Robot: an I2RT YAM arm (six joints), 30 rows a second.
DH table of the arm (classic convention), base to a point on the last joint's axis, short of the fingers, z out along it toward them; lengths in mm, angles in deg. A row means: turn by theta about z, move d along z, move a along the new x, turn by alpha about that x. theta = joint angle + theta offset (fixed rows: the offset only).
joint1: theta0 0  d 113.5  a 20  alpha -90
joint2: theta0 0  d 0  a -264  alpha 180
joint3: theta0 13.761  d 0  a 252.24  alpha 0
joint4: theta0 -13.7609  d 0  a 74  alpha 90
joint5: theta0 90  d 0  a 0  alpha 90
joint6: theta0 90  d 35.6  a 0  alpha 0
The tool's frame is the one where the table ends.
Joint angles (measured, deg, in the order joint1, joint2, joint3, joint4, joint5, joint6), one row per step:
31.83, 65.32, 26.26, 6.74, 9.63, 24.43
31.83, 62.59, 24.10, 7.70, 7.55, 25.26
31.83, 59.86, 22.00, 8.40, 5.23, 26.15
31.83, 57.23, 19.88, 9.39, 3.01, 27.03
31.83, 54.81, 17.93, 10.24, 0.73, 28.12
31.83, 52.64, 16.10, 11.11, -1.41, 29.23
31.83, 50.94, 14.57, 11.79, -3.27, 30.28
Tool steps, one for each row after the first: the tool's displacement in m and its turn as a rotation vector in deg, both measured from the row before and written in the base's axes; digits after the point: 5 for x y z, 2 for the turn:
-0.00794, -0.00342, -0.00086, 2.39, -0.46, 1.34
-0.00795, -0.00325, -0.00141, 2.39, -0.20, 1.56
-0.00749, -0.00303, -0.00180, 2.38, -0.36, 1.53
-0.00689, -0.00261, -0.00211, 2.43, -0.09, 1.53
-0.00620, -0.00228, -0.00245, 2.28, 0.00, 1.44
-0.00505, -0.00177, -0.00266, 1.90, 0.23, 1.24

